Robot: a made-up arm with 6 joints.
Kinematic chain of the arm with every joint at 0, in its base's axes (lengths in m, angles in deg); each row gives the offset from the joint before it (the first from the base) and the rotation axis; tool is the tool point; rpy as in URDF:
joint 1: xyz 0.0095 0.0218 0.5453 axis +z
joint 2: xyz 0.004 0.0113 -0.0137 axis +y
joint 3: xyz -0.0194 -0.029 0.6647 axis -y
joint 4: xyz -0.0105 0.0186 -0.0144 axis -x
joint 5: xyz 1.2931 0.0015 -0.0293 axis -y
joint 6: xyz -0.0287 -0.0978 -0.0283 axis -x
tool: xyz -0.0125 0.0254 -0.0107 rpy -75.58 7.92 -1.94
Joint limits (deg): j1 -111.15..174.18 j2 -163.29..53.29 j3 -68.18..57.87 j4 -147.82..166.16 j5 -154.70..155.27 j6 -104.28..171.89
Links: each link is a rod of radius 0.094 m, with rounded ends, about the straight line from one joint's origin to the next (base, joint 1, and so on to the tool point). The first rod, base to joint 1, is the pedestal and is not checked.
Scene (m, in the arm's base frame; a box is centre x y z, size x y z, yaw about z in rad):
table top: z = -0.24
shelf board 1: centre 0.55 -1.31 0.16 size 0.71 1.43 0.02 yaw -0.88
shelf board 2: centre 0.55 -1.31 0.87 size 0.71 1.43 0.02 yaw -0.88
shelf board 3: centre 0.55 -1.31 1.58 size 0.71 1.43 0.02 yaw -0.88
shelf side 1: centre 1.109 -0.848 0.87 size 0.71 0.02 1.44 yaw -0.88
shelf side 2: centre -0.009 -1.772 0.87 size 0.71 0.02 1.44 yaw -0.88
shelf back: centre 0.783 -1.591 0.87 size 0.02 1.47 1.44 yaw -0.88
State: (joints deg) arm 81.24 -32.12 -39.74 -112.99 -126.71 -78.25
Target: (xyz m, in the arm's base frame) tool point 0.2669 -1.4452 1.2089
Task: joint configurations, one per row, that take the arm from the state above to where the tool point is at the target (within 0.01 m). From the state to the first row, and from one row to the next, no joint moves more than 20 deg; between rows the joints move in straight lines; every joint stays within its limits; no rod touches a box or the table.
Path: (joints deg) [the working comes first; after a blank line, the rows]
Joints at the target: -80.69 17.10 22.79 -105.08 -131.26 -78.18
Straight joint move there: touches shelf side 1.

1: 62.90 -34.42 -36.90 -108.76 -125.57 -79.75
2: 44.56 -36.72 -34.06 -104.53 -124.42 -81.25
3: 26.21 -39.02 -31.22 -100.30 -123.28 -82.75
4: 7.87 -41.32 -28.38 -96.07 -122.14 -84.25
5: -10.47 -43.62 -25.54 -91.84 -121.00 -85.75
6: -27.65 -39.38 -23.47 -94.17 -122.12 -83.97
7: -44.83 -35.14 -21.41 -96.51 -123.24 -82.19
8: -62.02 -30.90 -19.34 -98.85 -124.36 -80.41
9: -79.20 -26.66 -17.28 -101.19 -125.49 -78.63
10: -96.38 -22.43 -15.21 -103.52 -126.61 -76.84
11: -88.54 -2.66 3.79 -104.30 -128.93 -77.51
12: -80.69 17.10 22.79 -105.08 -131.26 -78.18

